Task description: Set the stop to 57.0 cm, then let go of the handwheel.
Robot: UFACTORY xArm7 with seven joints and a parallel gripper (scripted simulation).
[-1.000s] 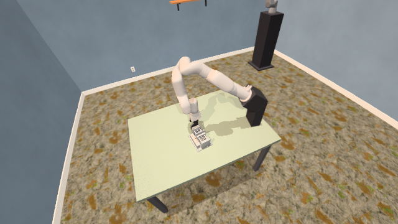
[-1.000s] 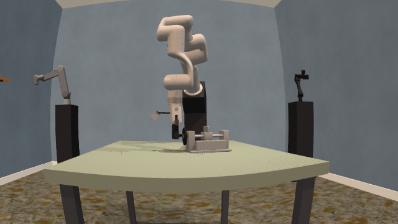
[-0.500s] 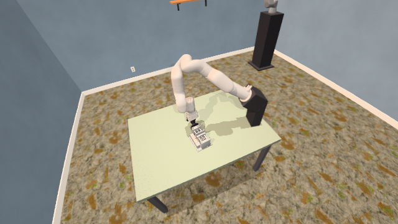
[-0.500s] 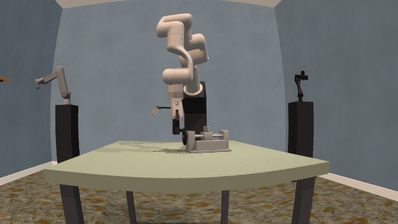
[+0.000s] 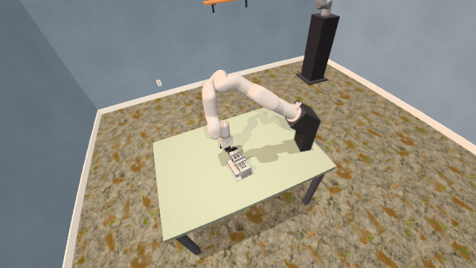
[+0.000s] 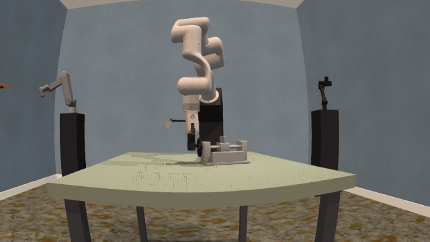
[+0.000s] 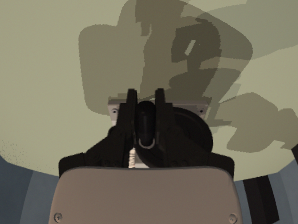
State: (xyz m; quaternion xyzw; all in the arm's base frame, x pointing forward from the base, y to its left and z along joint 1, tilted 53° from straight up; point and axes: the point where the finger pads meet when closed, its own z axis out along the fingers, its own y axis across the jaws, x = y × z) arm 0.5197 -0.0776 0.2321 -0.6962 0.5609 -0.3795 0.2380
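My hand is 40 mm past the grey stop block, 150 mm to the right of it and 10 mm below it. Also, from my hand: black handwheel: 10 mm behind, 20 mm to the left.
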